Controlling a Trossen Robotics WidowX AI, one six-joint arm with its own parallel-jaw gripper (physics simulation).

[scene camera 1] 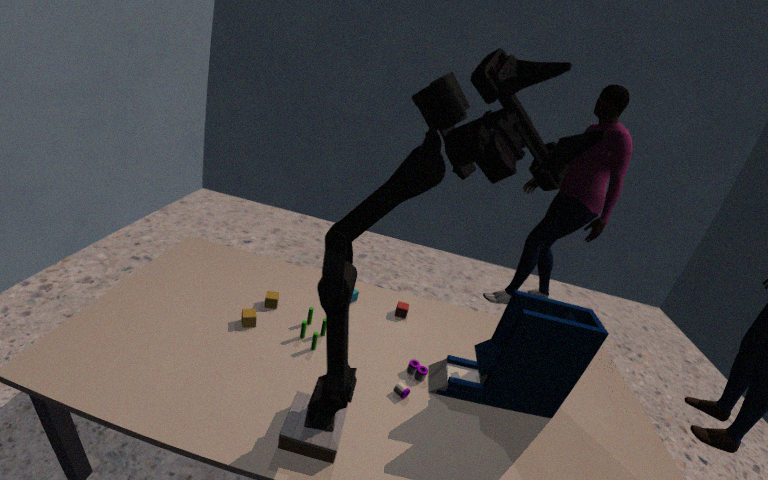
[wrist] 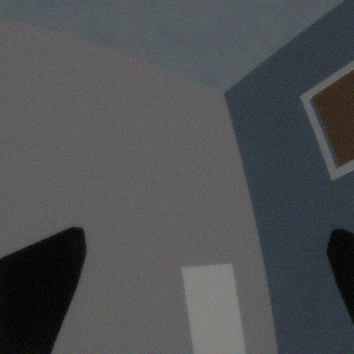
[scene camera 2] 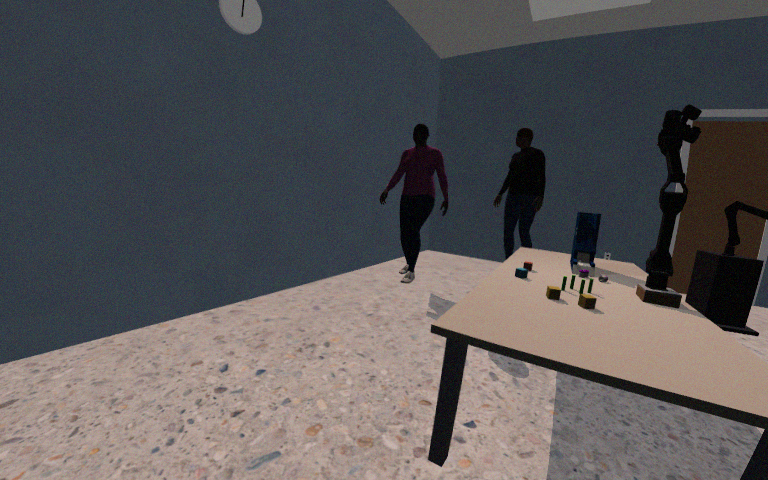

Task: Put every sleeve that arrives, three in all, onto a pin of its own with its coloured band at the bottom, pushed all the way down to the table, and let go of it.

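Two grey sleeves [scene camera 1: 413, 367] [scene camera 1: 421, 373] stand upright side by side in front of the blue chute, purple bands on top; they overlap in scene camera 2. A third sleeve [scene camera 1: 402, 390] [scene camera 2: 603, 278] lies on its side nearby, its purple band facing right in scene camera 1. Four thin green pins [scene camera 1: 310, 315] [scene camera 1: 303, 329] [scene camera 1: 323, 327] [scene camera 1: 314, 341] stand upright in a cluster on the table, all bare. They also show in scene camera 2. My gripper [scene camera 1: 586, 100] [wrist: 211, 243] is open and empty, raised high above the table, far from sleeves and pins.
The blue chute [scene camera 1: 543, 356] [scene camera 2: 586, 232] stands tall on the table [scene camera 1: 169, 339]. Two yellow cubes [scene camera 1: 271, 300] [scene camera 1: 248, 318] stand beyond the pins. A teal cube [scene camera 2: 521, 272] and a red cube [scene camera 1: 402, 309] [scene camera 2: 527, 265] lie farther back. Two people stand beyond the table.
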